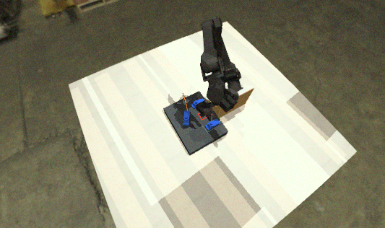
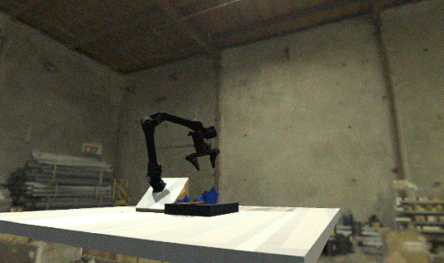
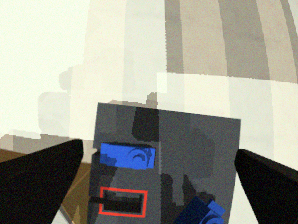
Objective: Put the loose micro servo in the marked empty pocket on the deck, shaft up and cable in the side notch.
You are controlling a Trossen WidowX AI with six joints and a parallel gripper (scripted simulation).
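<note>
Right now my gripper tip is 8 cm short of the dark deck, 11 cm to the left of it and 20 cm above it.
</note>
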